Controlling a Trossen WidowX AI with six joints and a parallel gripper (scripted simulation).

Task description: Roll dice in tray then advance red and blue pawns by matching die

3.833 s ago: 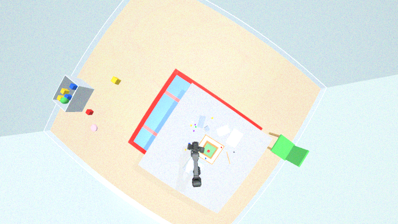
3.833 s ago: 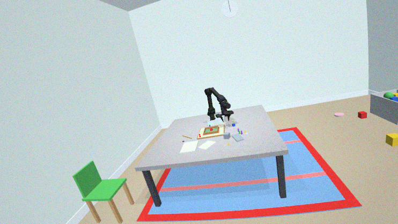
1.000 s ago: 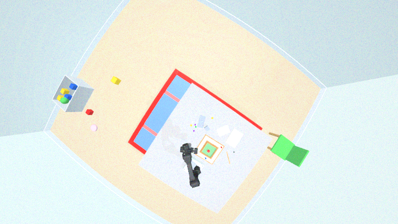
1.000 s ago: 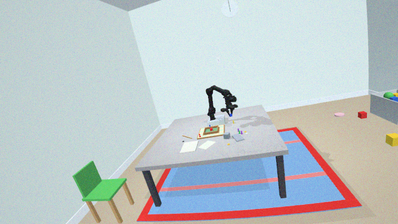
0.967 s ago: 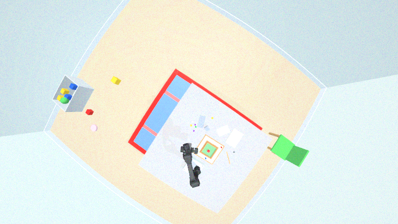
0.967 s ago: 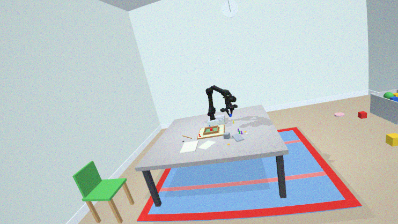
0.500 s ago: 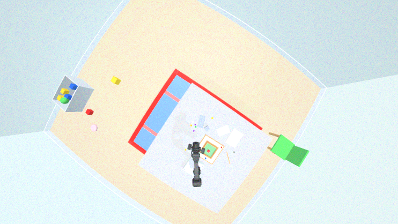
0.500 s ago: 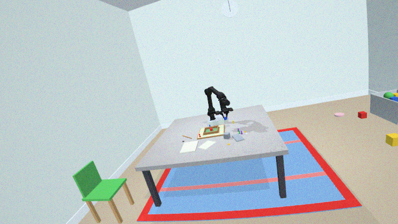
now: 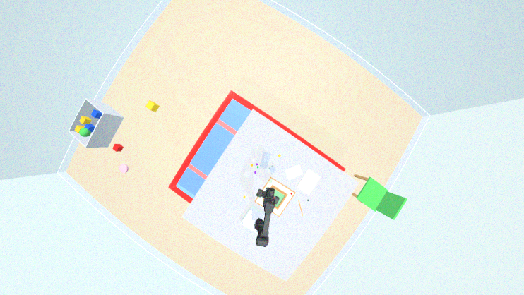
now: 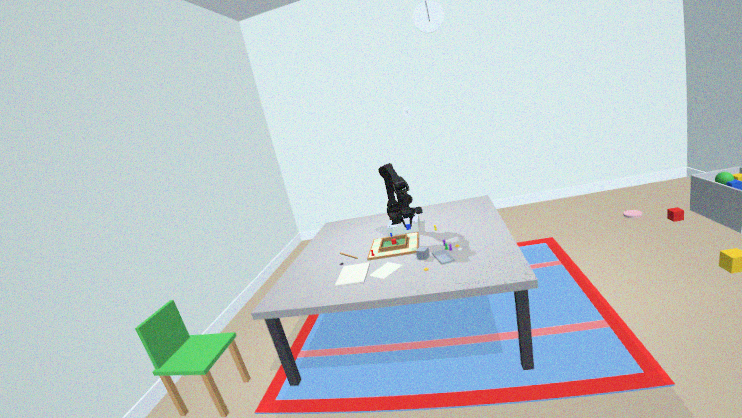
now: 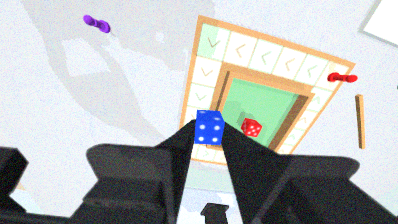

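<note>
Now: gripper tip 21 cm to the left of the red pawn, 11 cm short of it and 8 cm above it. Round my gripper tip: grey block 19 cm ahead, 8 cm to the left, 8 cm below.
</note>
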